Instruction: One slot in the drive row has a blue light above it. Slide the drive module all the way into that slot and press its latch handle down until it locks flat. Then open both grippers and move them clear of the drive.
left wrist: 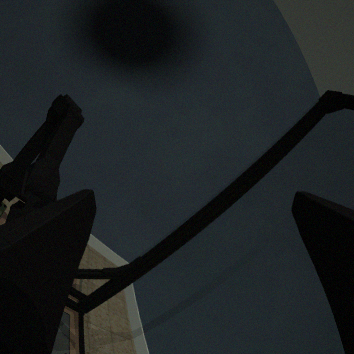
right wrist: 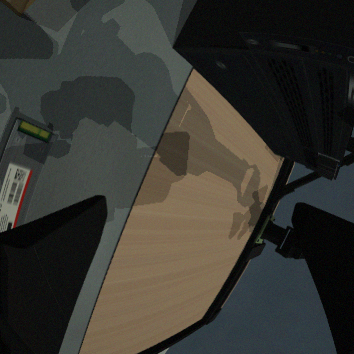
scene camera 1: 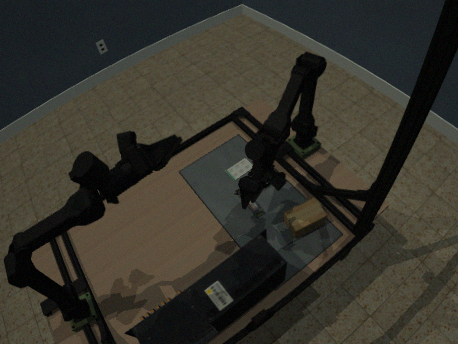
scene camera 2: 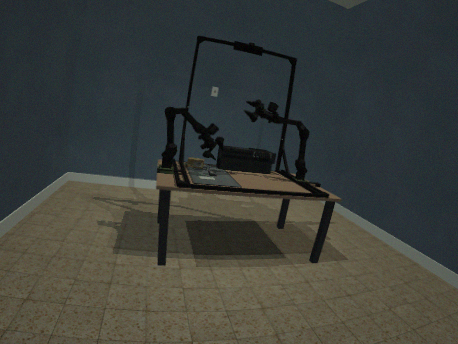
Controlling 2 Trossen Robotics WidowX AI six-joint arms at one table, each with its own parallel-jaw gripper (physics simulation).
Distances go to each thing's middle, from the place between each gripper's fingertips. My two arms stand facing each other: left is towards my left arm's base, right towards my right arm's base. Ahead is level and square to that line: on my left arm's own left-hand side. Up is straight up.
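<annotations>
The drive module (right wrist: 32, 144) is 500 mm below my left hand, 20 mm ahead of it and 170 mm to the right of it. Counting from my left hand again, the grey mat (scene camera 1: 206, 176) is 190 mm to the right, 10 mm ahead and 510 mm below.
From my right hand, the drive module is 70 mm ahead, 50 mm to the right and 120 mm below. As for the grey mat, my right hand is 60 mm short of it, 70 mm to the left of it and 130 mm above it.
</annotations>
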